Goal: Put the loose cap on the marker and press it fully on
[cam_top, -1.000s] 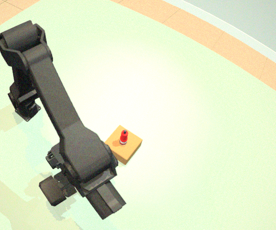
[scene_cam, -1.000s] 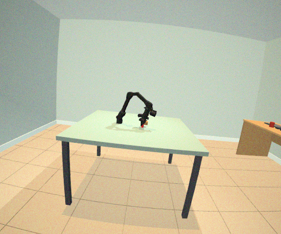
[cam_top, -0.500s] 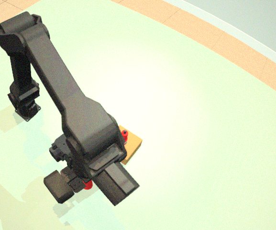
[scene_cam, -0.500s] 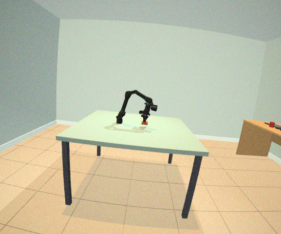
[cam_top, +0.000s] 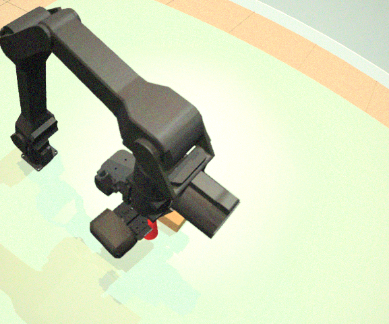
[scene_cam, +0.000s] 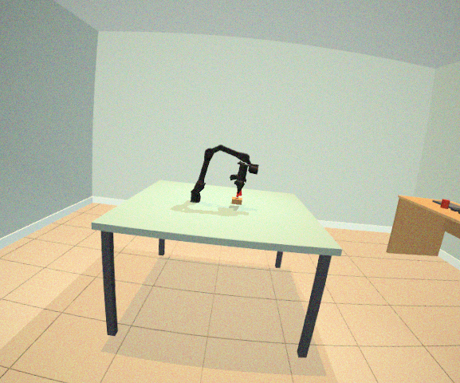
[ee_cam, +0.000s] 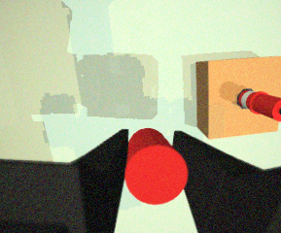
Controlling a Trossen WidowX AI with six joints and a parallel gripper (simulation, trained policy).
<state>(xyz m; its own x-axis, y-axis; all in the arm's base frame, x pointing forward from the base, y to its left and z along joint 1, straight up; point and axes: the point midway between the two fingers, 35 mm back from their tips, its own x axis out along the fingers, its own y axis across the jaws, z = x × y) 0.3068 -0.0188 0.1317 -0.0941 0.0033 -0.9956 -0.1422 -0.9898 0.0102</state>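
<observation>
Right now the tan holder block is 10 cm to the left of my gripper tip and 8 cm below it. Also, from my gripper tip: red cap 1 cm ahead, 1 cm above.
</observation>
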